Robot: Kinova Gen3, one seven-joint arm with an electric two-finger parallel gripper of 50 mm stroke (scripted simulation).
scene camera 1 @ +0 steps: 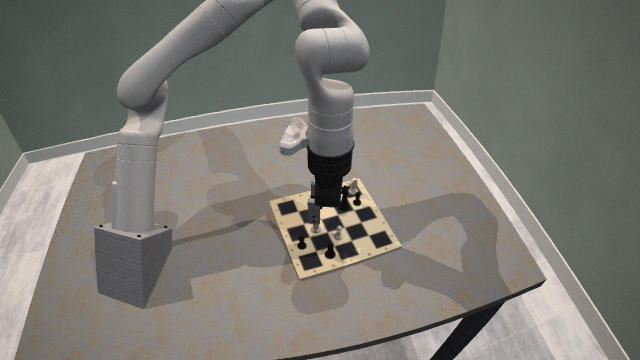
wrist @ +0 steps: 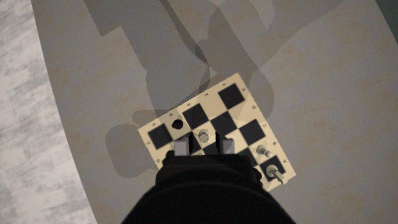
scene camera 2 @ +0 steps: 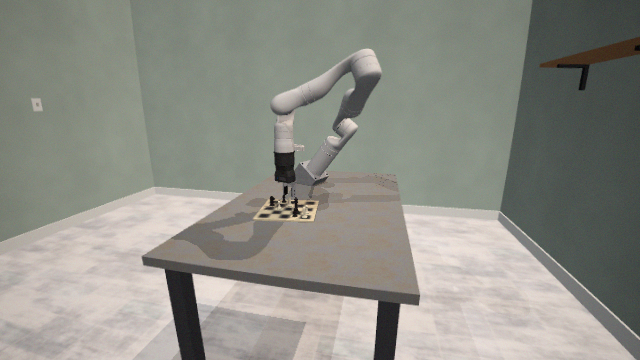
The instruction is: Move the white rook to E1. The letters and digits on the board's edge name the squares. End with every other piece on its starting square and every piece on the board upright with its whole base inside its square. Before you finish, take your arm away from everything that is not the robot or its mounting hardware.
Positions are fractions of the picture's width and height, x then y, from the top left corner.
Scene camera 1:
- gripper: 0.49,0.60
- chessboard: 0.57,0.65
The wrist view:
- gripper: 0.51,0.62
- chessboard: 0.57,0.48
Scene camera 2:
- chessboard: 0.42,0.59
